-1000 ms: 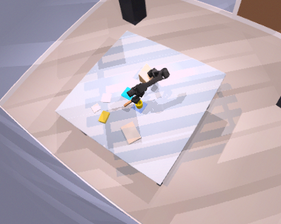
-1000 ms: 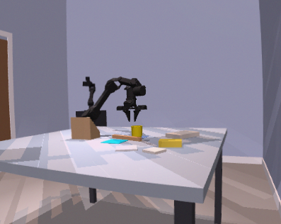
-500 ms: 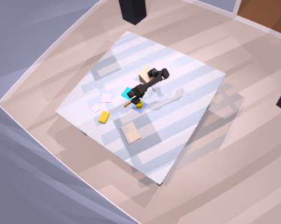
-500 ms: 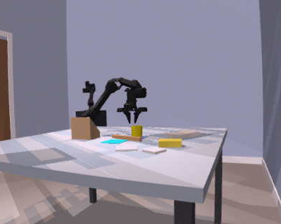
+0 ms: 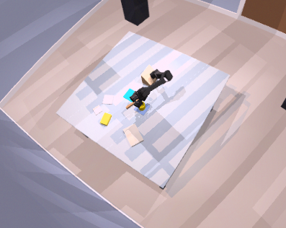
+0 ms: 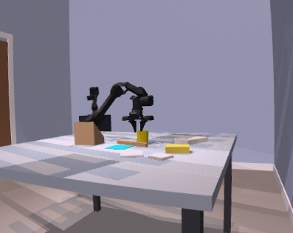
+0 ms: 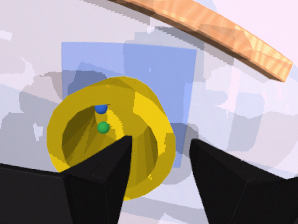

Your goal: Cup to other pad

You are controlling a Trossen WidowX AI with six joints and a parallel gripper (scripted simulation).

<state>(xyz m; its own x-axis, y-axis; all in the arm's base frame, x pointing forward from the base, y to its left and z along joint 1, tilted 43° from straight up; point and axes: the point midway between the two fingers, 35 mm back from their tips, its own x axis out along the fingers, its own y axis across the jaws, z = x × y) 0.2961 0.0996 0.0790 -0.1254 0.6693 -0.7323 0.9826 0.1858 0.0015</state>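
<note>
The pale blue pad is 3 cm ahead of my gripper tip and 7 cm below it. The rest, counted from my gripper tip: beige slab 28 cm ahead, 13 cm to the left, 5 cm below; then cyan pad 1 cm behind, 18 cm to the right, 7 cm below; then wooden stick 1 cm ahead, 9 cm to the right, 6 cm below.
</note>
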